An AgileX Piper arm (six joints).
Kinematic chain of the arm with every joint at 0, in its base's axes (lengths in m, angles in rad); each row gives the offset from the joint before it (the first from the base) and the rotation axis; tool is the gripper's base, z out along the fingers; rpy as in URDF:
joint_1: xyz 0 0 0.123 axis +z
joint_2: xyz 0 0 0 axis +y
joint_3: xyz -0.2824 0 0.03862 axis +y
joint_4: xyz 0.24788 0 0.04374 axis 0.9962 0 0.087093
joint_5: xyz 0 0 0 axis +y
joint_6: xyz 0.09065 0 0.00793 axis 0.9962 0 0.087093
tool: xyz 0 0 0 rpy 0 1.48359 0
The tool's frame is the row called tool.
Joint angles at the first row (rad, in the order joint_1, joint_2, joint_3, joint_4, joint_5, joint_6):
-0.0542 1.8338 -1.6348 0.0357 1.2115 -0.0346
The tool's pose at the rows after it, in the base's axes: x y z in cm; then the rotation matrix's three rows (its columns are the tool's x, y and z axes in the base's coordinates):
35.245 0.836 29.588; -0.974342 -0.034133 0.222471; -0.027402 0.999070 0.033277; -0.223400 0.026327 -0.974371
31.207 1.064 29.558; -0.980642 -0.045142 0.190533; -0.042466 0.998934 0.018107; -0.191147 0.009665 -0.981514
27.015 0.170 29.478; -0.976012 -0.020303 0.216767; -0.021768 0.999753 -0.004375; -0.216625 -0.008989 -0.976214
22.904 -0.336 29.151; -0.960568 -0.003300 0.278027; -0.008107 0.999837 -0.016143; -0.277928 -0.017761 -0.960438
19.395 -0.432 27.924; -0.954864 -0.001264 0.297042; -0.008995 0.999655 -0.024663; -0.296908 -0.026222 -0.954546
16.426 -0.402 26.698; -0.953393 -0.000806 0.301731; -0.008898 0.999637 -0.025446; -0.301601 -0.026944 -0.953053
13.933 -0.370 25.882; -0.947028 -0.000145 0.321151; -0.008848 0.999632 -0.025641; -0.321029 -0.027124 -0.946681
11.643 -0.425 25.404; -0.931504 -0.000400 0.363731; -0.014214 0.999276 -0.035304; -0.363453 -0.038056 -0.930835
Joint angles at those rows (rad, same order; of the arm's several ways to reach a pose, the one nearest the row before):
0.0160 1.7223 -1.5008 0.0317 1.2117 -0.0229
0.0305 1.5896 -1.3365 0.0131 1.2127 -0.0171
0.0084 1.4346 -1.1627 -0.0067 1.1677 -0.0110
-0.0093 1.2703 -0.9951 -0.0152 1.1009 -0.0101
-0.0124 1.1393 -0.8469 -0.0240 1.0638 -0.0092
-0.0125 1.0273 -0.7293 -0.0250 1.0532 -0.0084
-0.0124 0.9205 -0.6416 -0.0249 1.0519 -0.0082
-0.0125 0.8047 -0.5723 -0.0354 1.0529 -0.0083

